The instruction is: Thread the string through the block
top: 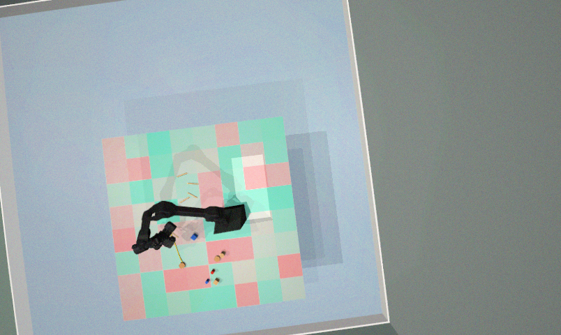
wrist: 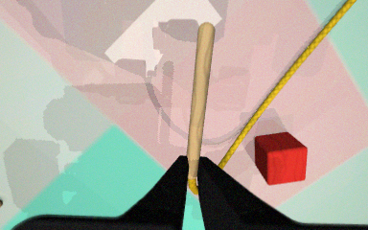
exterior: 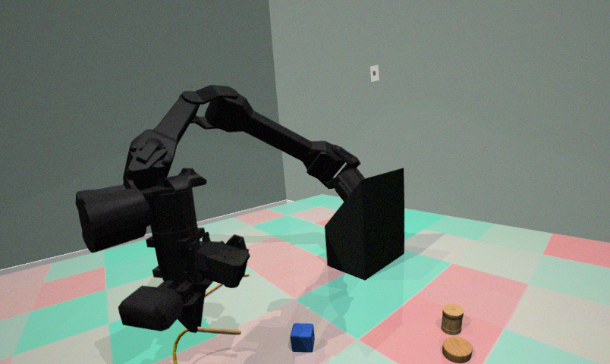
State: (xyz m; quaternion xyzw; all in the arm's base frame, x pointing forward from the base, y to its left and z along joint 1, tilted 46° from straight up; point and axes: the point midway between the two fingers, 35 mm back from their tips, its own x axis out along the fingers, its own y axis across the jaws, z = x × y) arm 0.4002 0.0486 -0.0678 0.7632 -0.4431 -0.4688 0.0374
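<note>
Now: gripper tip 140 mm past the blue block, 60 mm to the right of it and 40 mm above it. Also, from my gripper tip: round wooden button 260 mm to the left, 50 mm below, 40 mm behind; thin wooden stick 10 mm to the left, 10 mm behind; red cube 60 mm ahead, 40 mm to the left, 40 mm below.
</note>
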